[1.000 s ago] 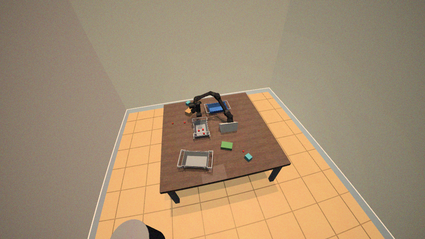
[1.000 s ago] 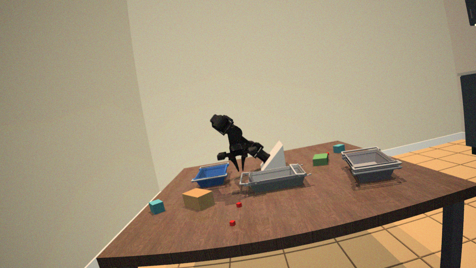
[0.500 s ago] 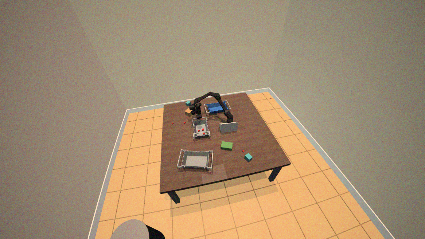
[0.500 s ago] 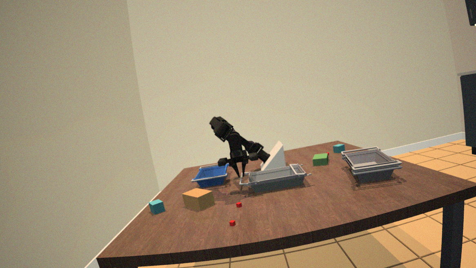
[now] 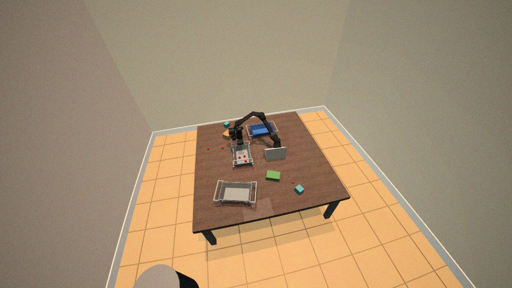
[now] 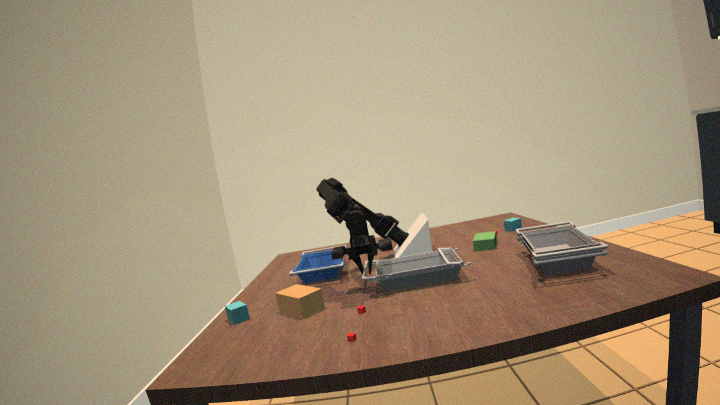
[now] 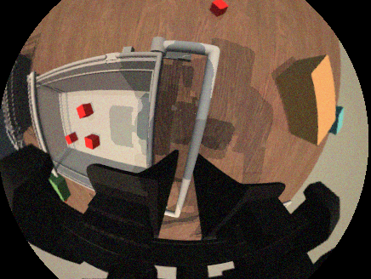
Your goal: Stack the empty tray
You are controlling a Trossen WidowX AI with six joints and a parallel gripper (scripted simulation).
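My gripper tip is now 270 mm past the blue tray and 180 mm to the left of it. From my gripper tip the other things lie so: orange block (200 mm to the right, 110 mm ahead, 10 mm below); green block (460 mm to the left, 240 mm behind, 20 mm below).
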